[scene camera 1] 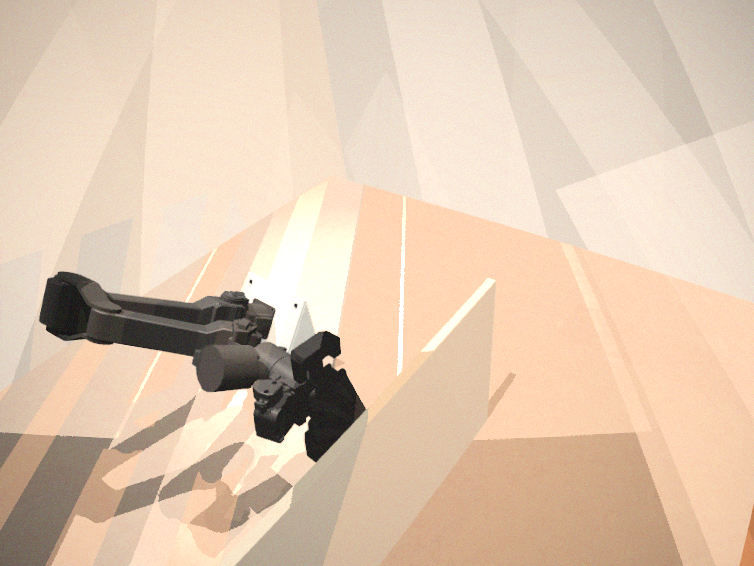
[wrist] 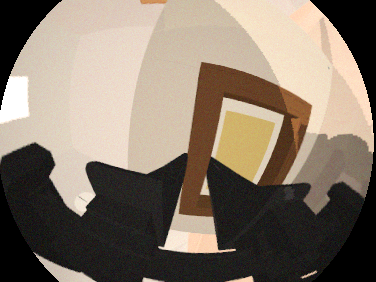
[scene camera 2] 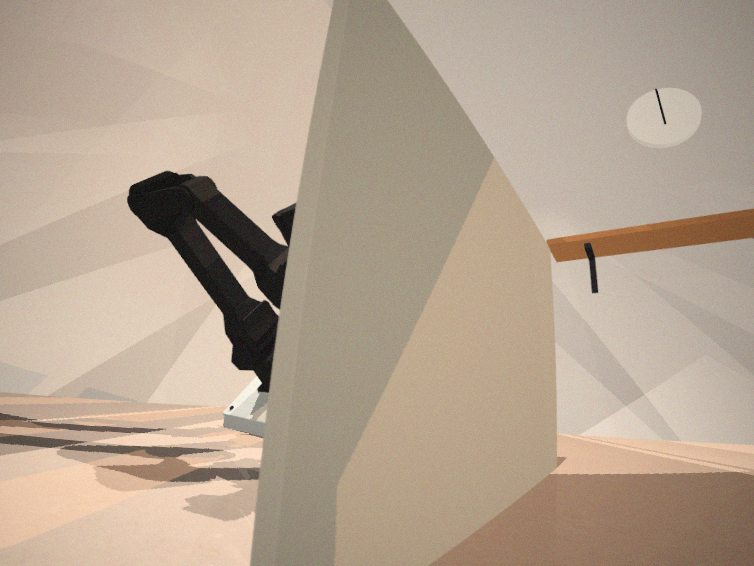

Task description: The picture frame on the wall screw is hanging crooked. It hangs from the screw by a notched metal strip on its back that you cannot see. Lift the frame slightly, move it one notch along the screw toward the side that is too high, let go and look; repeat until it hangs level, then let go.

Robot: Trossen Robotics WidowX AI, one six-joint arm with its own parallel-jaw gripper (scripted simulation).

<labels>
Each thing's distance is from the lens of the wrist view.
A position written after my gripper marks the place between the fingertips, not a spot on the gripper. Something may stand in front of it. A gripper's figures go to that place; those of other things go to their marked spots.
my gripper [wrist: 196,158]: 0.10 m
picture frame [wrist: 255,127]: 0.12 m
wall panel [wrist: 273,47]: 0.17 m
The marked spots on the wall panel and the picture frame are 0.11 m apart.
</labels>
